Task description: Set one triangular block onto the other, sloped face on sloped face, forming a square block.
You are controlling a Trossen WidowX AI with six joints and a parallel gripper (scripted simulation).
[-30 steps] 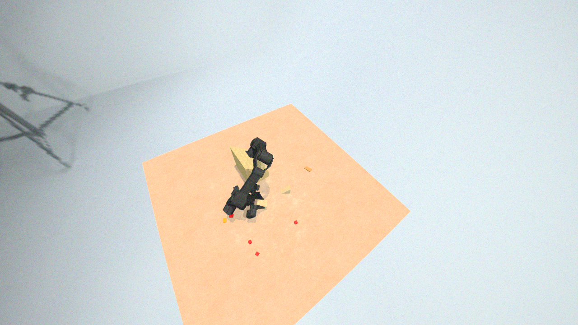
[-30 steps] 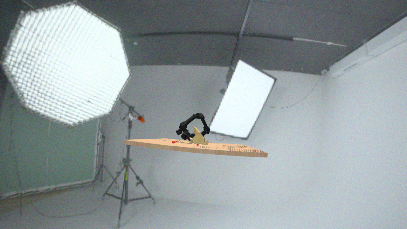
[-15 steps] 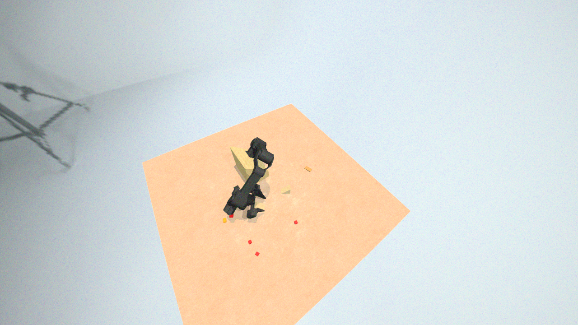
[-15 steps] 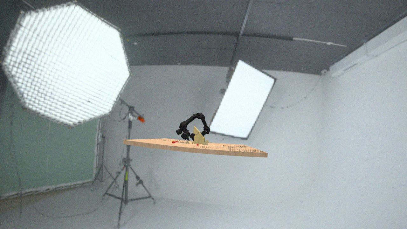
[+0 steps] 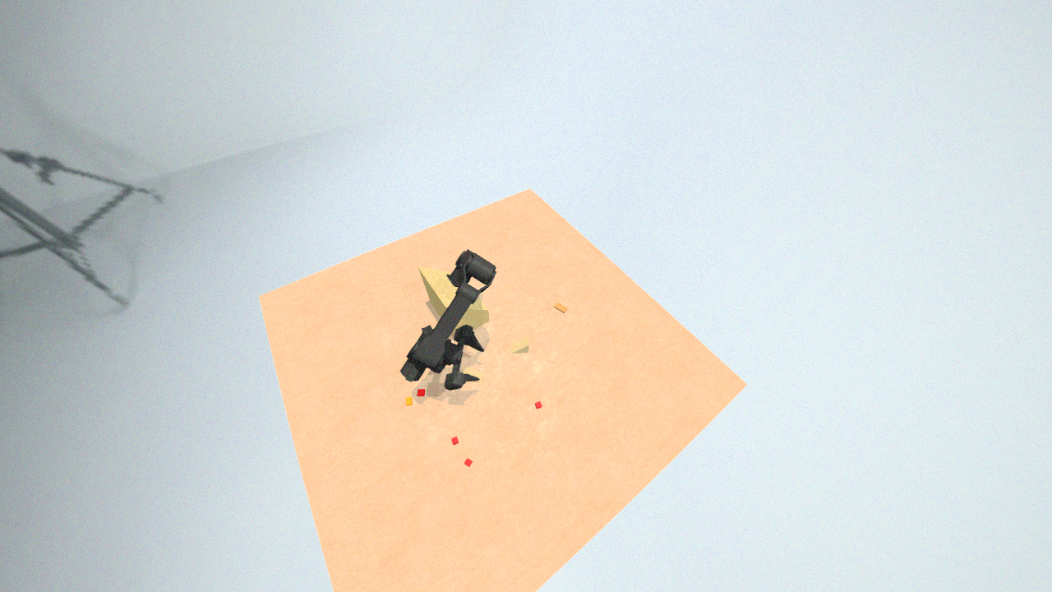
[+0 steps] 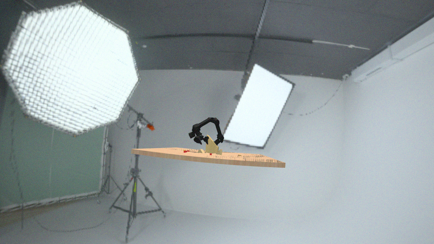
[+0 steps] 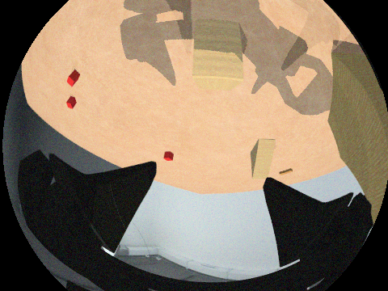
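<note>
Now: gripper tip 80 mm above the triangular block, 40 mm to the left of it and 30 mm past it.
</note>
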